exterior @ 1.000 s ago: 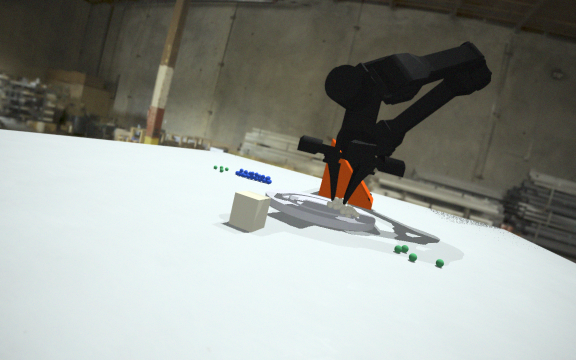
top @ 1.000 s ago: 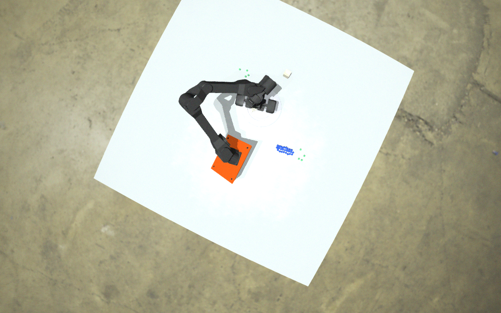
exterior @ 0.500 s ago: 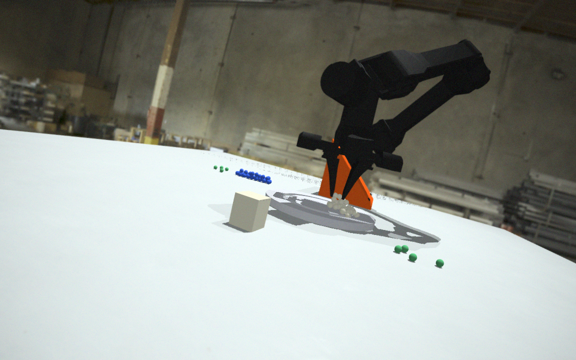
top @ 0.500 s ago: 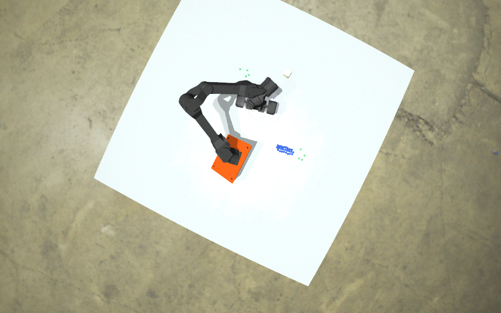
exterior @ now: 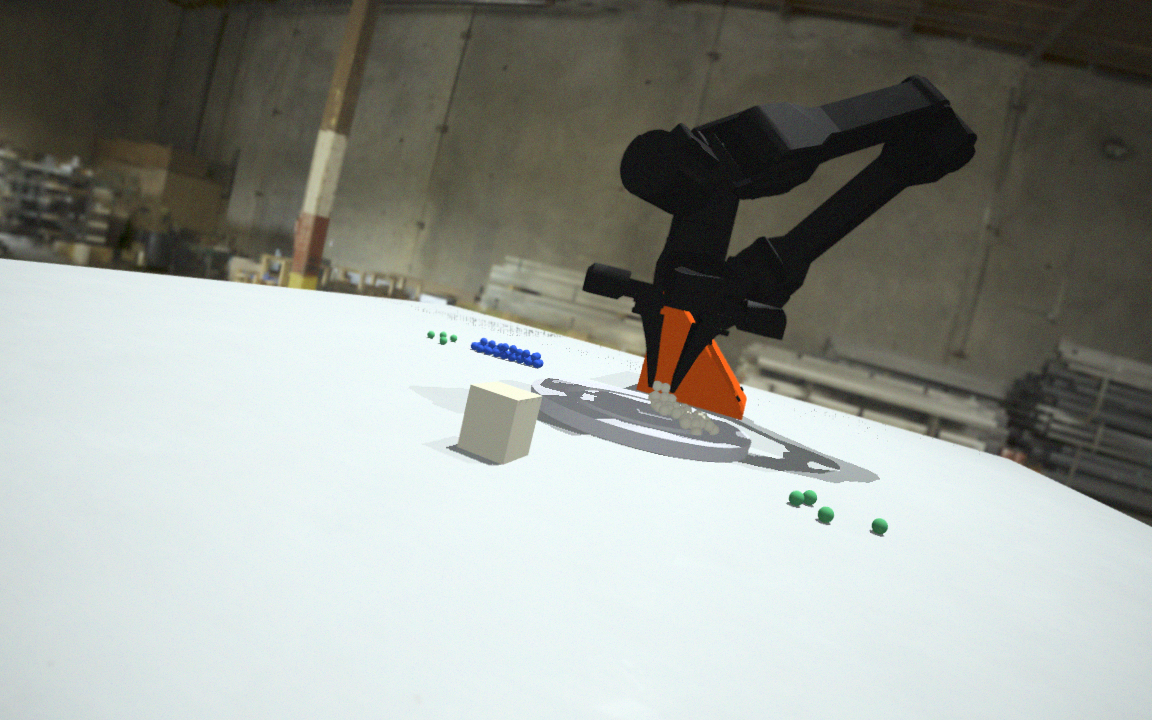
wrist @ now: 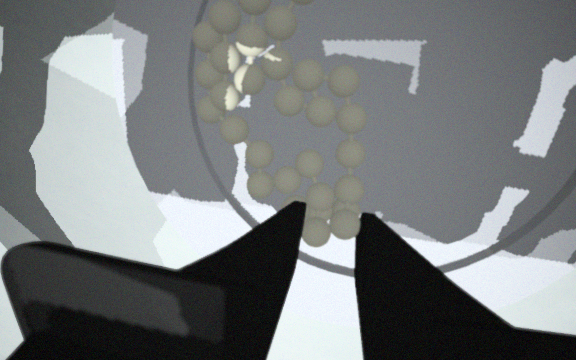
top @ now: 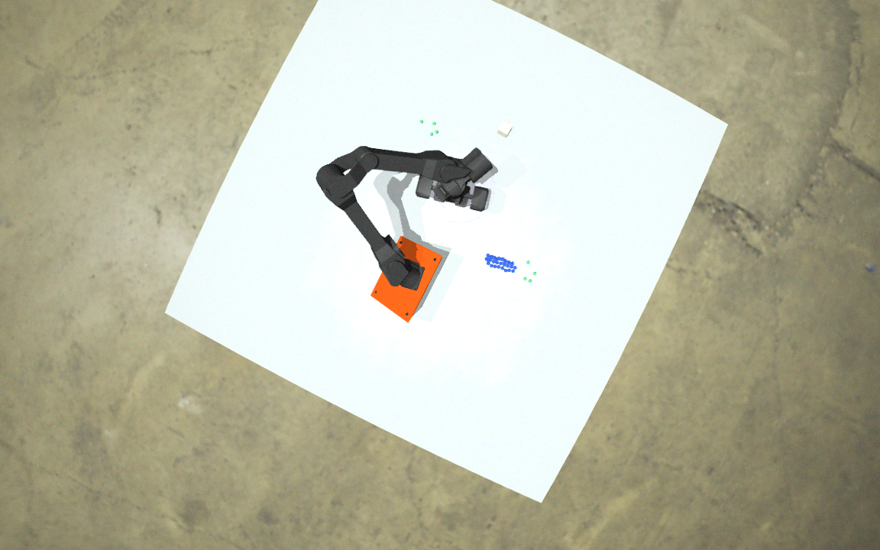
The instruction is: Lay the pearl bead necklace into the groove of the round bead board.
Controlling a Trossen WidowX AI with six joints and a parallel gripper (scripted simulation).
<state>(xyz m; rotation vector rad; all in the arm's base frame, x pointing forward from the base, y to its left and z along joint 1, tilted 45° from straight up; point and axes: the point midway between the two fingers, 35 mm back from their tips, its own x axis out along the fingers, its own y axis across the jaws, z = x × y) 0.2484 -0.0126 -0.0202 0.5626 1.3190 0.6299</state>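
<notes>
My gripper tip is 40 mm short of the round bead board, 10 mm to the left of it and 20 mm above it. Round my gripper tip: cream cube (240 mm ahead, 80 mm to the right, 10 mm below).
</notes>
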